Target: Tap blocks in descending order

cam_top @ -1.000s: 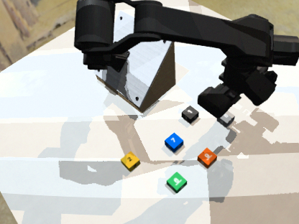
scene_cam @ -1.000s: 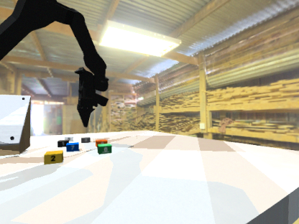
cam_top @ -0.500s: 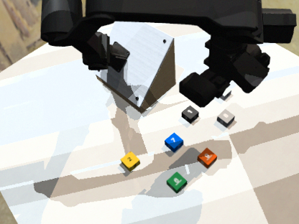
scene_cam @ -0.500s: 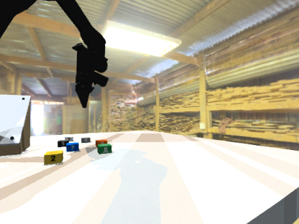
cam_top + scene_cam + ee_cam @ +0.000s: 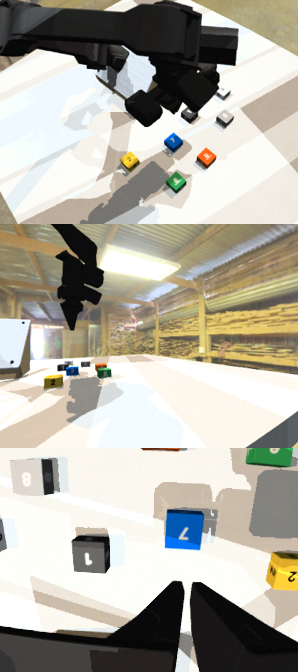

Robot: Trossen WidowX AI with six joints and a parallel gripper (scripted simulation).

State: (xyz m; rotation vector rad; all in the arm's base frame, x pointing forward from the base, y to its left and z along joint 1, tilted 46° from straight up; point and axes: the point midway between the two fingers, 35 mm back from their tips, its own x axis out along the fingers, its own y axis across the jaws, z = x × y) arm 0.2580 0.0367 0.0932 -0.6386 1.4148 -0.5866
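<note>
The blue block is 10 mm to the right of my gripper tip and 120 mm below it. Also, from my gripper tip: green block 80 mm ahead, 70 mm to the right, 120 mm below; then orange block 80 mm ahead, 20 mm to the left, 120 mm below; then dark grey block 30 mm behind, 80 mm to the left, 120 mm below.
</note>
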